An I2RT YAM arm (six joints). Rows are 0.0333 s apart.
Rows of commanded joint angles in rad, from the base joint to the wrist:
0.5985 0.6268 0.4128 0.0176 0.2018 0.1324
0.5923 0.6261 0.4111 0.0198 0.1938 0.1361
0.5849 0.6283 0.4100 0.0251 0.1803 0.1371
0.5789 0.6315 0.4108 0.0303 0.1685 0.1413
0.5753 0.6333 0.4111 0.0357 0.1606 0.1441
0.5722 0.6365 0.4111 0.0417 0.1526 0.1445
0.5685 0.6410 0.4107 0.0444 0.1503 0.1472
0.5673 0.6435 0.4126 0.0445 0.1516 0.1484
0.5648 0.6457 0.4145 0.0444 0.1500 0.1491
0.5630 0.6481 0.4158 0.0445 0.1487 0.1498
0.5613 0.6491 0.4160 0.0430 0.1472 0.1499
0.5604 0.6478 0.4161 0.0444 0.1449 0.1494
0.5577 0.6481 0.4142 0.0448 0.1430 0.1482
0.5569 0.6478 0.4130 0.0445 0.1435 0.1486
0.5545 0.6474 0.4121 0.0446 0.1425 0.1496
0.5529 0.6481 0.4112 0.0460 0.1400 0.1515
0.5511 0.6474 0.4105 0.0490 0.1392 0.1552
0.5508 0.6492 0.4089 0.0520 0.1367 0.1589
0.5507 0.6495 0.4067 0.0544 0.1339 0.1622
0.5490 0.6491 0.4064 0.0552 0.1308 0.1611
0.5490 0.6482 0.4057 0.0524 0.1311 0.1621
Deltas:
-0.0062 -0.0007 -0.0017 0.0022 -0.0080 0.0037
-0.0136 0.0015 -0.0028 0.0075 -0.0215 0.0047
-0.0196 0.0047 -0.0020 0.0127 -0.0333 0.0089
-0.0232 0.0065 -0.0017 0.0181 -0.0412 0.0117
-0.0263 0.0097 -0.0017 0.0241 -0.0492 0.0121
-0.0300 0.0142 -0.0021 0.0268 -0.0515 0.0148
-0.0312 0.0167 -0.0002 0.0269 -0.0502 0.0160
-0.0337 0.0189 0.0017 0.0268 -0.0518 0.0167
-0.0355 0.0213 0.0030 0.0269 -0.0531 0.0174
-0.0372 0.0223 0.0032 0.0254 -0.0546 0.0175
-0.0381 0.0210 0.0033 0.0268 -0.0569 0.0170
-0.0408 0.0213 0.0014 0.0272 -0.0588 0.0158
-0.0416 0.0210 0.0002 0.0269 -0.0583 0.0162
-0.0440 0.0206 -0.0007 0.0270 -0.0593 0.0172
-0.0456 0.0213 -0.0016 0.0284 -0.0618 0.0191
-0.0474 0.0206 -0.0023 0.0314 -0.0626 0.0228
-0.0477 0.0224 -0.0039 0.0344 -0.0651 0.0265
-0.0478 0.0227 -0.0061 0.0368 -0.0679 0.0298
-0.0495 0.0223 -0.0064 0.0376 -0.0710 0.0287
-0.0495 0.0214 -0.0071 0.0348 -0.0707 0.0297

